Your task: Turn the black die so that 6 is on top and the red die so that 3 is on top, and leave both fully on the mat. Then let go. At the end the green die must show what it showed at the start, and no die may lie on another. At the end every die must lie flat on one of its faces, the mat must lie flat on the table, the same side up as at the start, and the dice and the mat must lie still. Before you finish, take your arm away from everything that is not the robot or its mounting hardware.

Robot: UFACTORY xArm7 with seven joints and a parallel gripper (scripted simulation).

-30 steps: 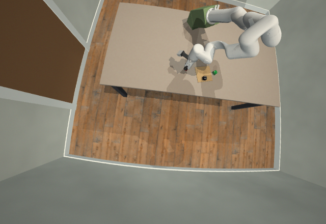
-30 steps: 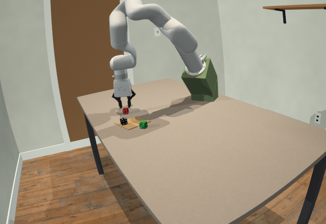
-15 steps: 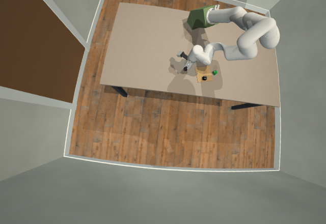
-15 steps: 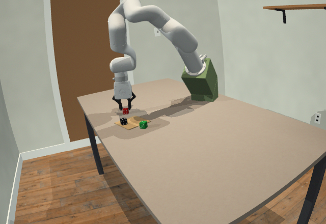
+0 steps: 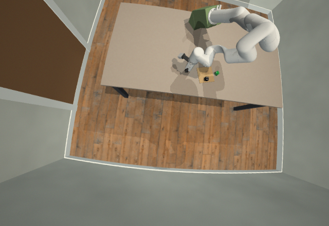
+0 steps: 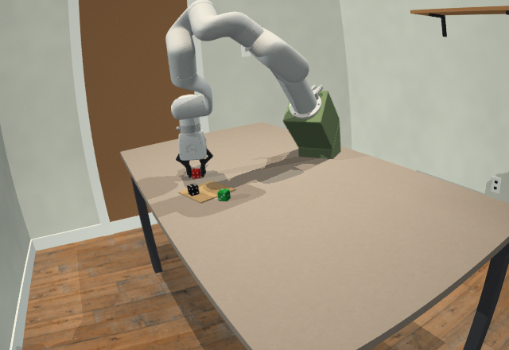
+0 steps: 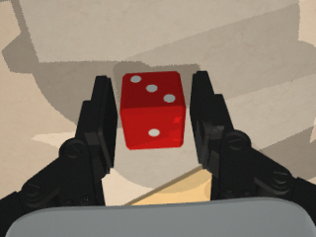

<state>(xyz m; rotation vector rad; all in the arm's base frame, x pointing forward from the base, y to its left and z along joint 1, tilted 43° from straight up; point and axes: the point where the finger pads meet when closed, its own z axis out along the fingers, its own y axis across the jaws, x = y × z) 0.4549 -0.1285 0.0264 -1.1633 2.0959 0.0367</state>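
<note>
The red die lies 1 cm below my hand. Round my hand: tan mat (17 cm to the left, 2 cm below, 1 cm ahead); black die (17 cm to the left, 5 cm ahead); green die (27 cm to the left, 3 cm behind, 1 cm below).
</note>
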